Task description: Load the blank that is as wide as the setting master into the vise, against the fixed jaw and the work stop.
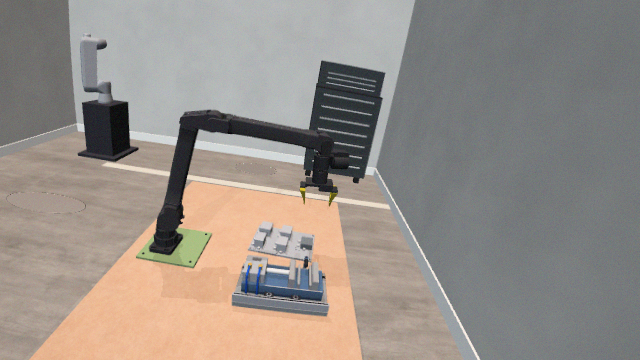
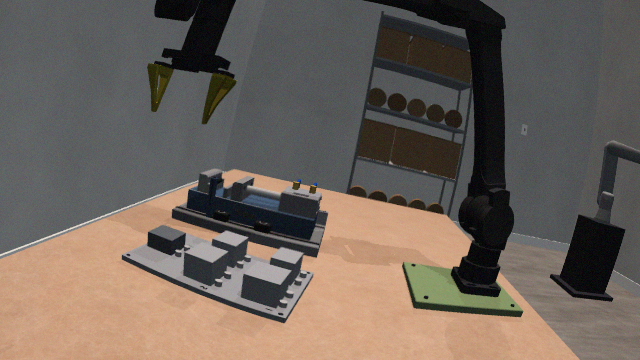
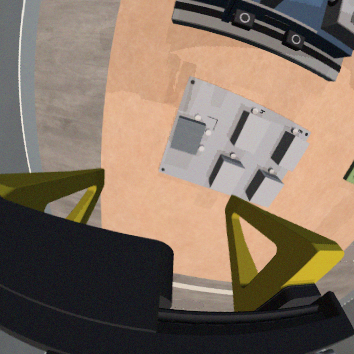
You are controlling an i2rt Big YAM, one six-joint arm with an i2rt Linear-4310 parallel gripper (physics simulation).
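Places are measured from the arm's base along level axes (x ahead, y up, z right), in metres.
Where they show: gripper, fingertip midpoint: (image 1: 316, 204) (image 2: 177, 117) (image 3: 167, 189); arm's base, link origin: (image 1: 166, 244) (image 2: 473, 284).
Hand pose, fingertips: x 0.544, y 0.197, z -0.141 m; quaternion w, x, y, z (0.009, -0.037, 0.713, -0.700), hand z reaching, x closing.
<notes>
Things, the pixels of their top centre, and the offset from my fingertips. "spot": a spot on its surface instead. Level surfaces: height alone.
- grey plate, top centre: (image 2: 218, 266) (image 3: 234, 150) (image 1: 283, 241) dx -0.108, dy -0.201, dz -0.010 m
- darker block, top centre: (image 2: 167, 232) (image 3: 187, 136) (image 1: 307, 240) dx -0.012, dy -0.176, dz -0.005 m
- blue vise, top centre: (image 2: 256, 180) (image 1: 285, 268) dx -0.082, dy -0.110, dz +0.269 m
- dark upright post, surface spot: (image 2: 213, 195) spot: dx -0.020, dy -0.144, dz +0.188 m
- orange table top, surface height: dy -0.209 m
A grey plate (image 1: 296, 244) (image 2: 160, 262) (image 3: 200, 95) carries one darker block (image 1: 307, 242) (image 2: 166, 239) (image 3: 188, 135) at one end and several lighter grey blocks, among them a large one (image 2: 266, 284) and a small one (image 2: 286, 260). Their exact widths are hard to compare. The blue vise (image 1: 285, 288) (image 2: 250, 216) (image 3: 300, 10) stands beside the plate. Its rod-side jaw (image 1: 292, 274) (image 2: 242, 189) stands apart from the end jaw (image 1: 314, 276) (image 2: 210, 181); a dark upright post (image 1: 306, 261) (image 2: 213, 195) stands at its side. My gripper (image 1: 317, 205) (image 2: 179, 117) (image 3: 167, 189) is open and empty, high above the table, off the plate's side.
The vise sits on a grey base (image 1: 280, 302) (image 2: 300, 245). Blue hoses (image 1: 257, 280) rise at its cylinder end. My arm's green mounting plate (image 1: 197, 250) (image 2: 435, 295) is bolted to the orange table top (image 1: 150, 310) (image 2: 360, 310). A dark cabinet (image 1: 345, 112) and a second robot (image 1: 90, 65) stand farther off.
</notes>
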